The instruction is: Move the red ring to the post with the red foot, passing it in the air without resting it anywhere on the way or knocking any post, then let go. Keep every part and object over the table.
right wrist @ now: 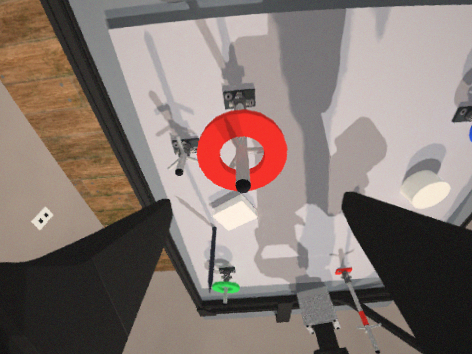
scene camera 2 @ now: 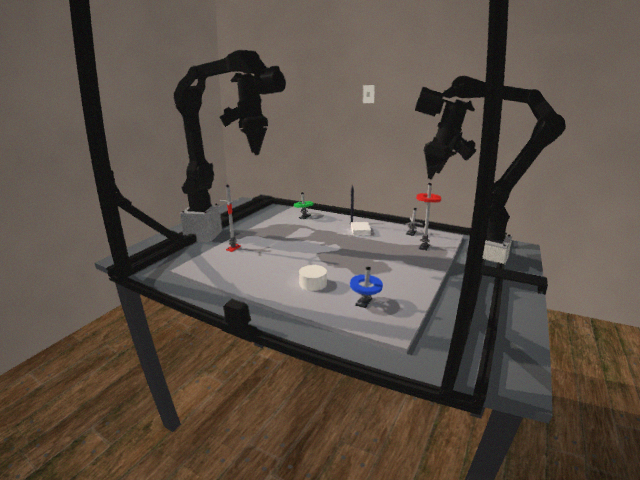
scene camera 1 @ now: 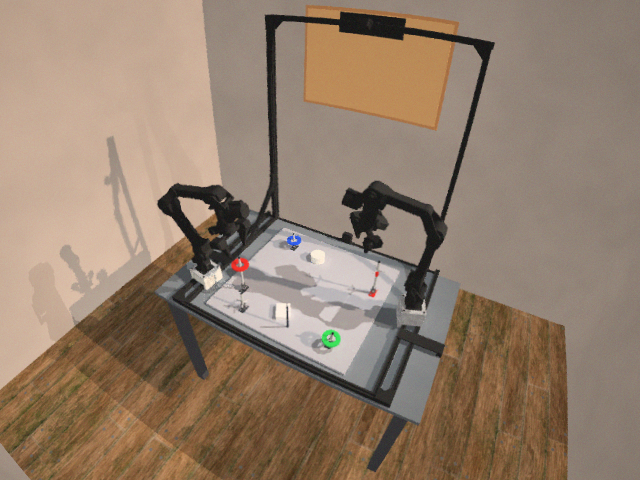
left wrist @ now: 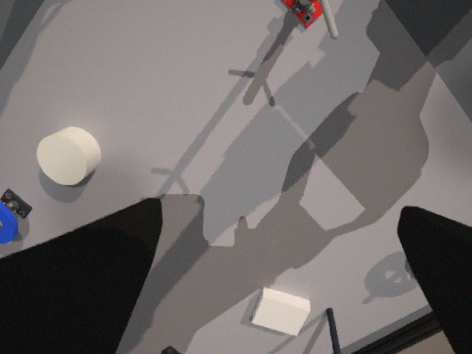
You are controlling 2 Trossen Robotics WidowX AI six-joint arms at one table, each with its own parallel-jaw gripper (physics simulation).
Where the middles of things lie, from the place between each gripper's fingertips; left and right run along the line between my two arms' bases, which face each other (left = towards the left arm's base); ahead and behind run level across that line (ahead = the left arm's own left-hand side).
Right now the white block (left wrist: 276,310) is 180 mm ahead of my left hand, 270 mm to the right of it and 270 mm below it. Round my left hand: red ring (right wrist: 237,123): 100 mm ahead, 470 mm to the right, 130 mm below.
I see the red ring 70 mm below my right hand, 10 mm to the left of it and 10 mm ahead of it. Also, from my right hand: white block: 210 mm to the left, 210 mm below, 90 mm ahead.
